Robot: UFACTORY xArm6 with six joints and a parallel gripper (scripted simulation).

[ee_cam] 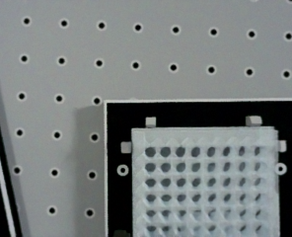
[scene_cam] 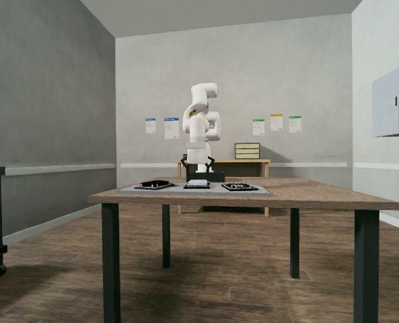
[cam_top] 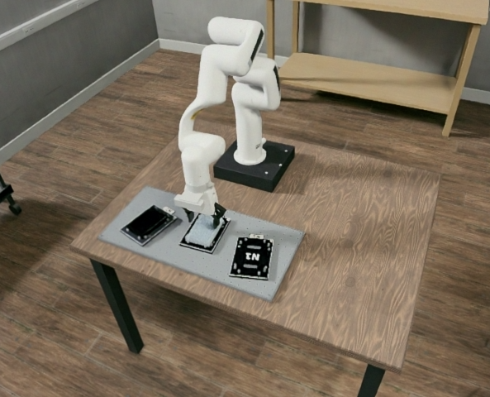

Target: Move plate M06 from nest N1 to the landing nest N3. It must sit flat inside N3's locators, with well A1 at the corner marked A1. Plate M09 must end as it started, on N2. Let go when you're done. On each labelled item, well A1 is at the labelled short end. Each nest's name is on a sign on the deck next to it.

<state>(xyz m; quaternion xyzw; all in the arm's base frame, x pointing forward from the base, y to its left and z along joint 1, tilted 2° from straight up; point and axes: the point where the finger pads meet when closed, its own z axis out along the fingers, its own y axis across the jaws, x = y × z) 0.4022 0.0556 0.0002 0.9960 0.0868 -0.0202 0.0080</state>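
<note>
My hand is 4 cm above the white well plate. Round my hand: black plate (20 cm to the right, 7 cm ahead, 4 cm below); nest N3 (5 cm below); nest N1 (20 cm to the left, 5 cm below, 2 cm ahead).
</note>
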